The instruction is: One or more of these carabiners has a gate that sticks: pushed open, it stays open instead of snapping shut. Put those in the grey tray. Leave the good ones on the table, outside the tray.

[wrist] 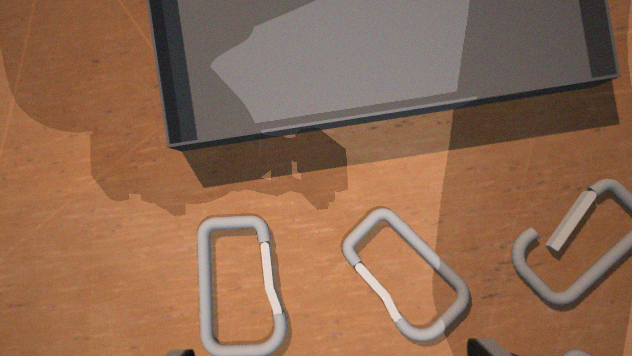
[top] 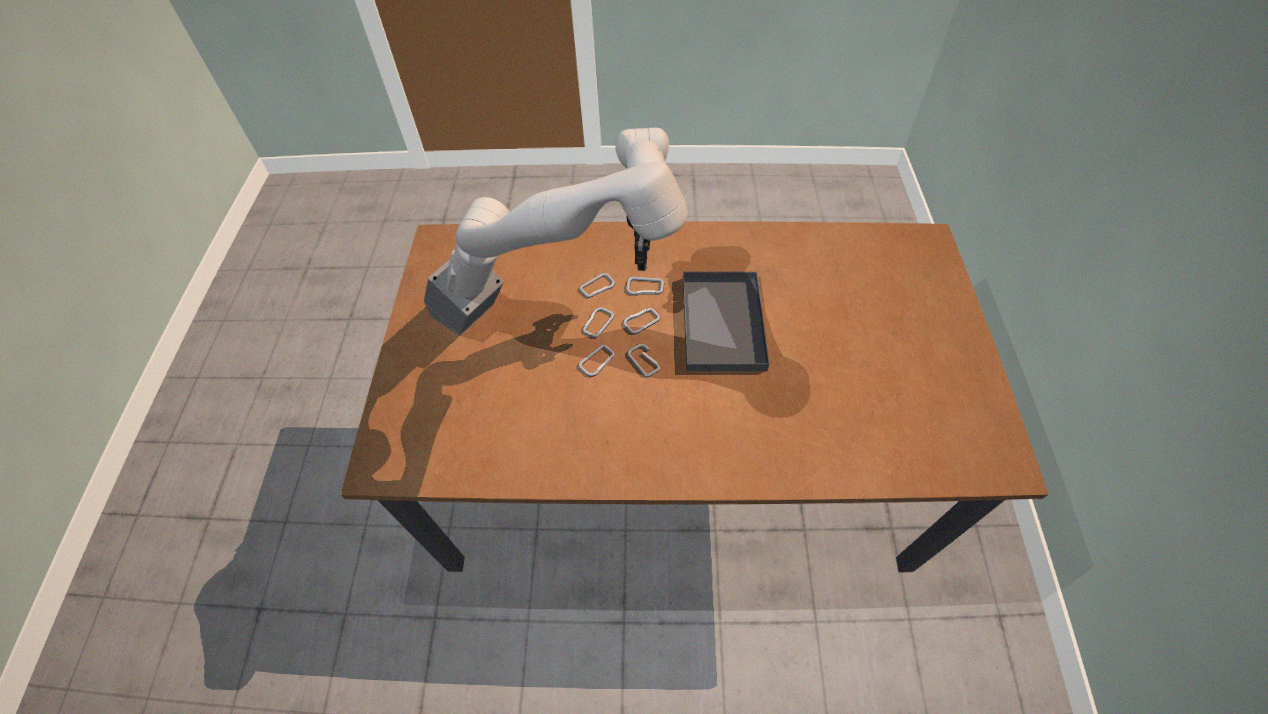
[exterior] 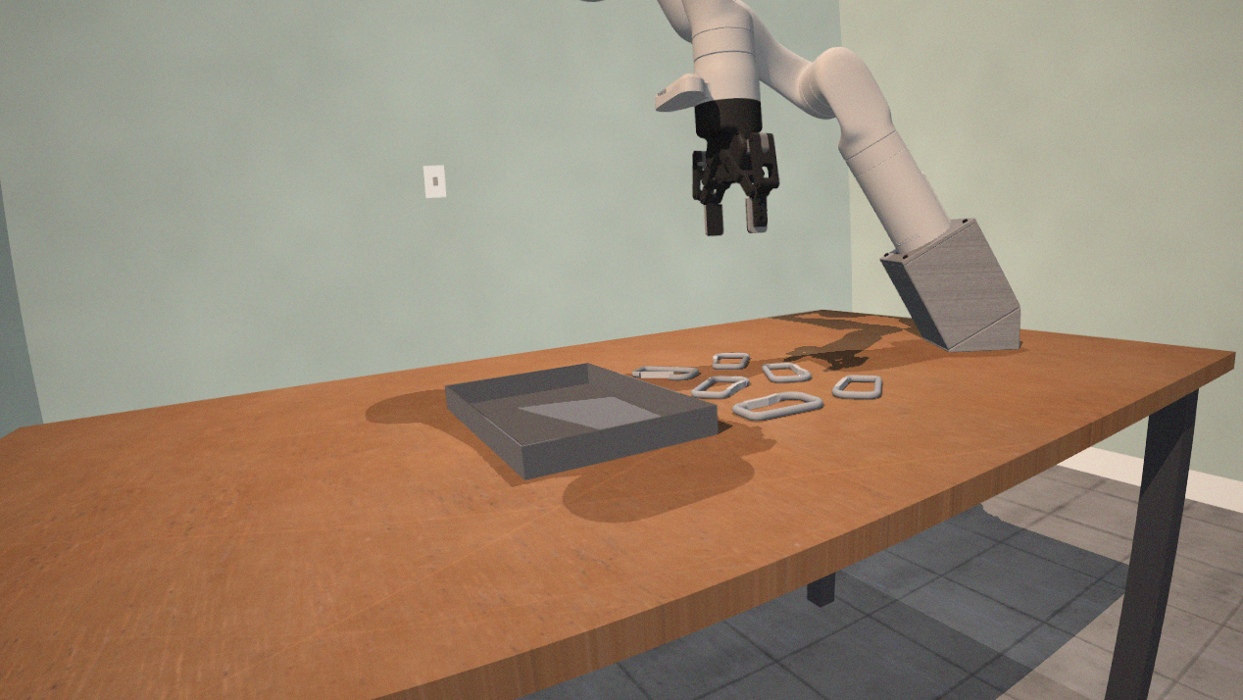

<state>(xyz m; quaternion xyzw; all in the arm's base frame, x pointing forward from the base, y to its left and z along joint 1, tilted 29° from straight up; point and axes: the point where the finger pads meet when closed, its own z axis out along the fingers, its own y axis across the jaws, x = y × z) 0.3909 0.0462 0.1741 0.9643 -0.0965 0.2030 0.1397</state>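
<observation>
The carabiner gate lies 1 cm ahead of my hand, 4 cm to the left of it and 19 cm below it. Round my hand: grey tray (19 cm ahead, 9 cm to the right, 19 cm below).
</observation>
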